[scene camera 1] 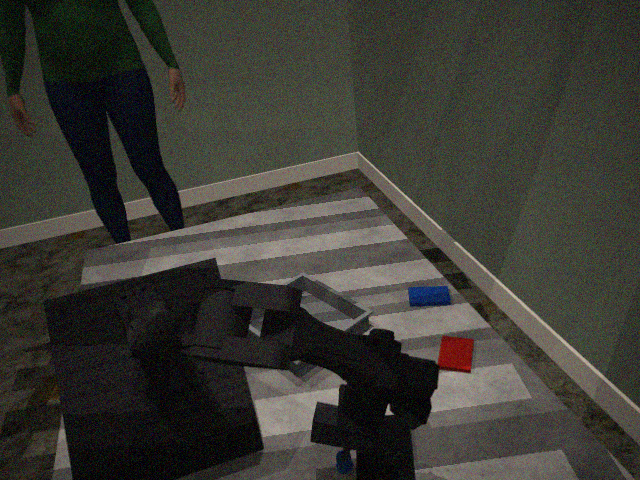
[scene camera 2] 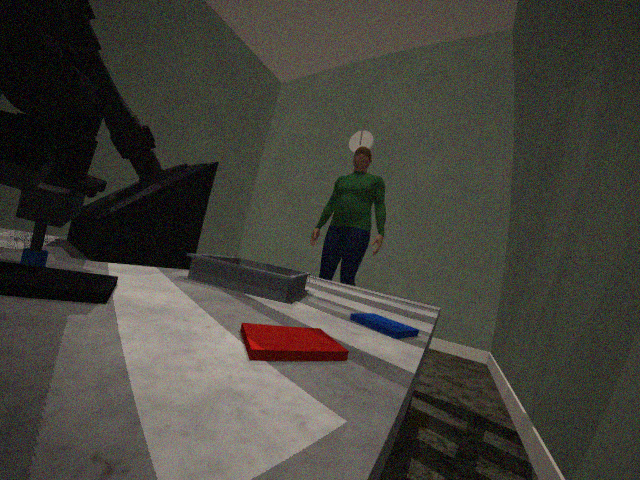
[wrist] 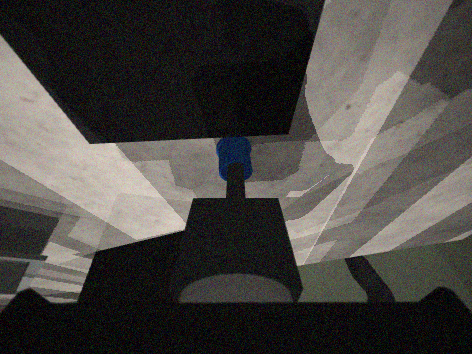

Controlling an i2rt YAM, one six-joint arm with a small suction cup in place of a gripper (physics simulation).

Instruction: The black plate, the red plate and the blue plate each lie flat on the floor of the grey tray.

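Seen in the pictures: hand at its tool point: [scene camera 1: 341,470] [wrist: 235,148]; arm's base at its link origin: [scene camera 2: 154,181].
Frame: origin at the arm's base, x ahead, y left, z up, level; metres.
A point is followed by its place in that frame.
The black plate [wrist: 192,70] @(x 0.304, y -0.261, z -0.198 m) [scene camera 2: 94,286] @(x 0.356, y -0.218, z -0.198 m) lies flat on the striped table top, mostly hidden behind the arm in scene camera 1. My suction cup [wrist: 234,154] [scene camera 1: 344,461] @(x 0.228, y -0.248, z -0.216 m) is low, and its blue tip meets the plate's near edge. The red plate [scene camera 1: 456,353] @(x 0.559, y -0.126, z -0.200 m) [scene camera 2: 290,342] @(x 0.567, y -0.137, z -0.200 m) and the blue plate [scene camera 1: 429,295] @(x 0.625, y 0.068, z -0.198 m) [scene camera 2: 385,325] @(x 0.633, y 0.044, z -0.198 m) lie flat on the table, apart from each other and outside the tray. The grey tray [scene camera 1: 328,295] @(x 0.406, y 0.174, z -0.176 m) [scene camera 2: 247,278] @(x 0.371, y 0.024, z -0.180 m) stands behind them, partly covered by the arm in scene camera 1.
The arm's dark base block [scene camera 1: 151,362] @(x -0.015, y -0.033, z -0.020 m) [scene camera 2: 151,214] @(x 0.134, y -0.055, z -0.096 m) fills the left side. The table's right edge [scene camera 2: 420,362] @(x 0.688, y -0.027, z -0.216 m) drops to a wooden floor. A person in a green top [scene camera 2: 353,214] [scene camera 1: 123,119] stands beyond the table.
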